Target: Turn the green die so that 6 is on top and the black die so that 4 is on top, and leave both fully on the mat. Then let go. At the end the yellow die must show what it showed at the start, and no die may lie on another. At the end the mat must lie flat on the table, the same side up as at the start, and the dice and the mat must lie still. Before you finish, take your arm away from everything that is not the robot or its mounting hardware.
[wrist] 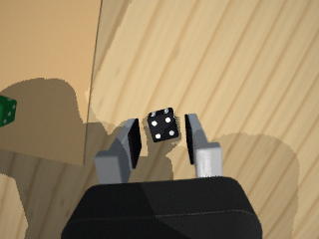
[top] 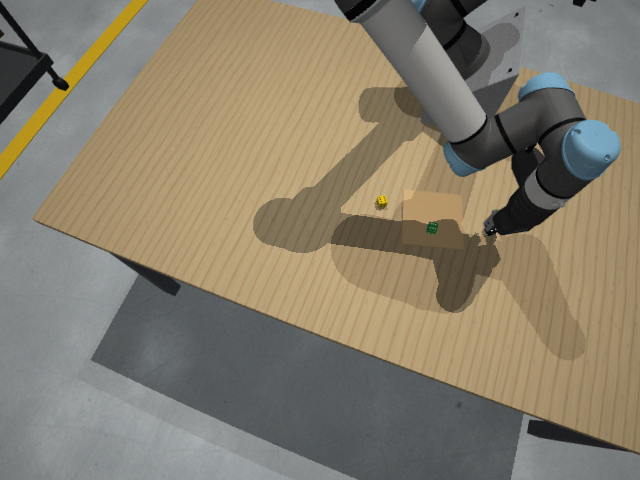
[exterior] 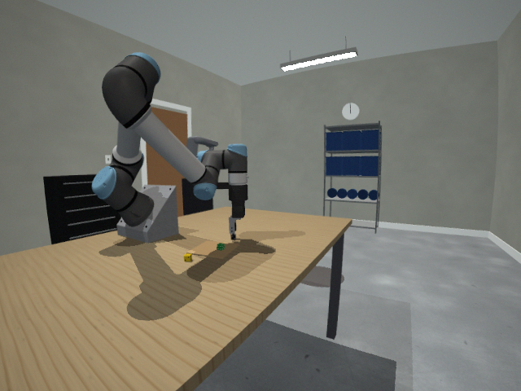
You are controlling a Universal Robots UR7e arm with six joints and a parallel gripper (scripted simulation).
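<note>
Right now my hand is 40 mm above the black die. Round my hand: green die: 130 mm to the right, 40 mm ahead, 30 mm below; then yellow die: 260 mm to the right, 40 mm below; then tan mat: 130 mm to the right, 50 mm below, 10 mm ahead.
</note>
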